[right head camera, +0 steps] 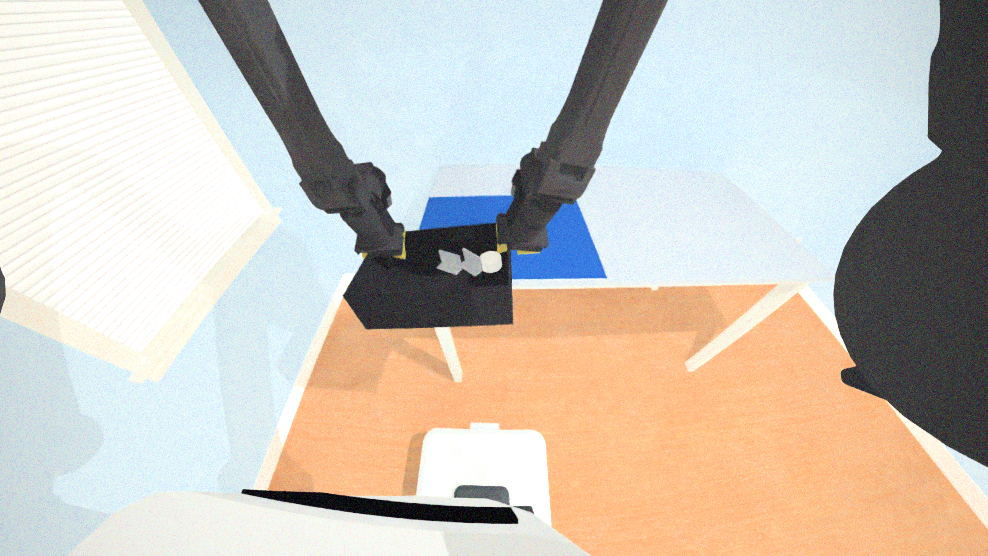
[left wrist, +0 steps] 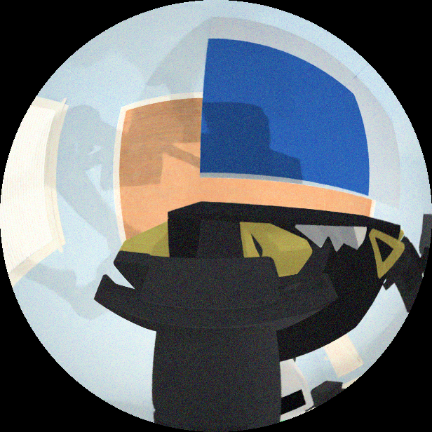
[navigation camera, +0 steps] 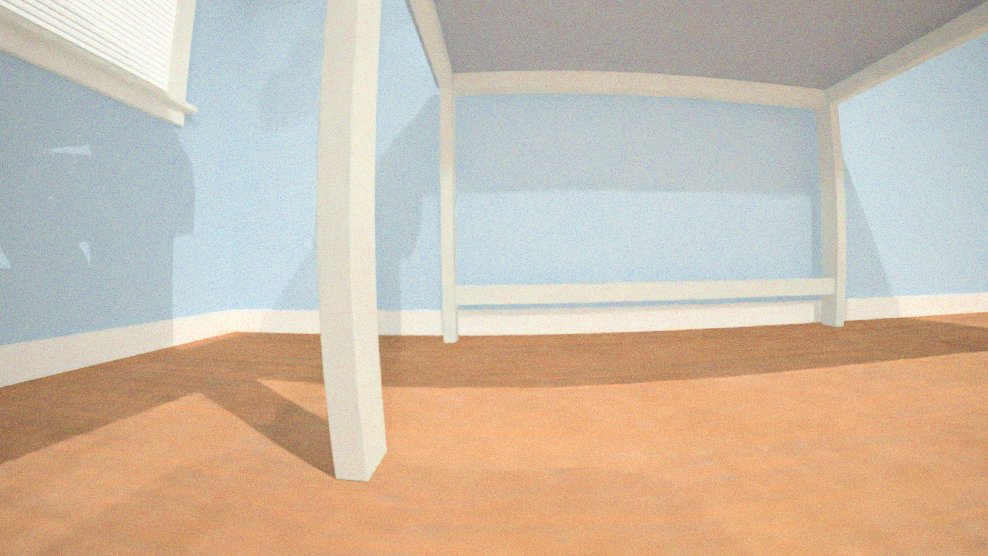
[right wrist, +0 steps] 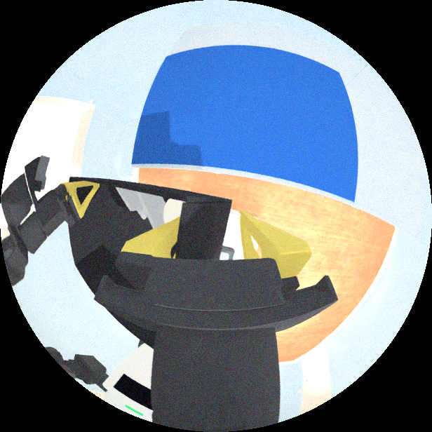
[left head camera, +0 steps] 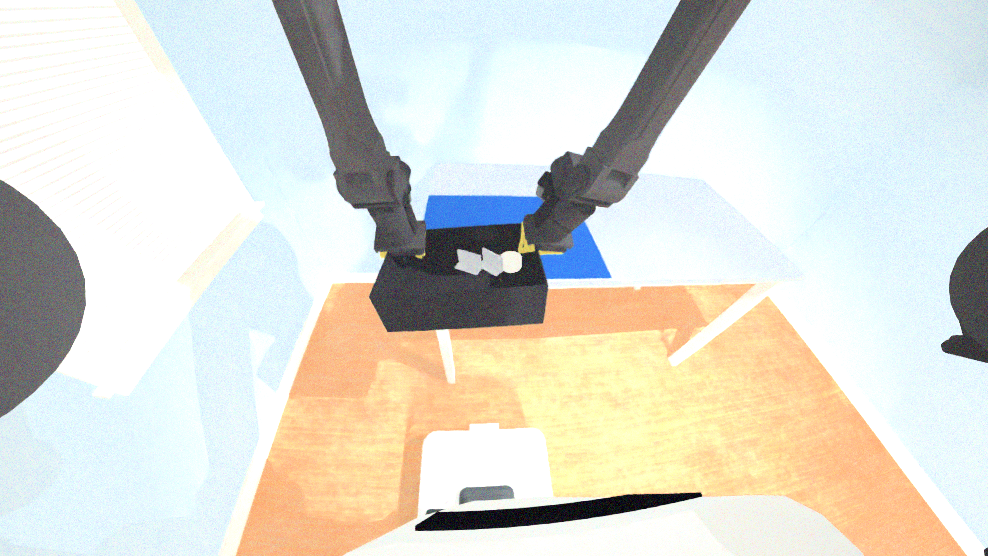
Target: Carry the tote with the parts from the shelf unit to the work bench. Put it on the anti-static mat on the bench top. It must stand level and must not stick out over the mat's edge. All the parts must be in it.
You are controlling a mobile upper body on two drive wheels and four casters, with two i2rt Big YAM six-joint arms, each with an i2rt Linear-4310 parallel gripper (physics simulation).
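Places are measured from the left arm's base along level axes (x back, y left, z down), in metres.
Pixels of known places: left gripper, fingertip midpoint: (right head camera: 395, 257) (left head camera: 410, 256); right gripper, fingertip midpoint: (left head camera: 528, 251).
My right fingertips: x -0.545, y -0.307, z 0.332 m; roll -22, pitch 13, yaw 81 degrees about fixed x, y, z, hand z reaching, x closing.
Ahead of a thing's pixels: the offset from my right fingertips to its top centre. "pt": to the spot under its first point. Level surfaces: height alone.
The black tote (left head camera: 469, 304) (right head camera: 442, 300) hangs between both grippers, in front of the bench's near edge; its height over the bench top is hard to tell. Two grey parts @(pt dz +0.029, dx +0.005, dy +0.137 m) (left head camera: 468, 261) (right head camera: 449, 262) and a whitish round part @(dz +0.006, dx +0.013, dy +0.039 m) (left head camera: 511, 261) (right head camera: 491, 261) lie in it. My left gripper (left head camera: 402, 254) (left wrist: 214, 215) is shut on the tote's wall at the left. My right gripper (left head camera: 542, 250) (right wrist: 215, 216) is shut on its wall at the right. The blue mat @(dz +0.162 m) (left head camera: 483, 210) (right head camera: 566, 255) (left wrist: 300, 100) (right wrist: 250, 110) lies behind the tote. A strip of floor shows between them in the wrist views.
The pale work bench @(dz +0.164 m) (left head camera: 677, 228) (right head camera: 690, 228) extends right of the mat. Its near leg @(pt dz +0.849, dx -0.074, dy +0.230 m) (navigation camera: 352, 276) stands left of centre in the navigation view; a low rail (navigation camera: 642, 291) joins the back legs. A window with blinds @(pt dz -0.217, dx -0.142, dy +1.192 m) (right head camera: 103, 172) is at the left.
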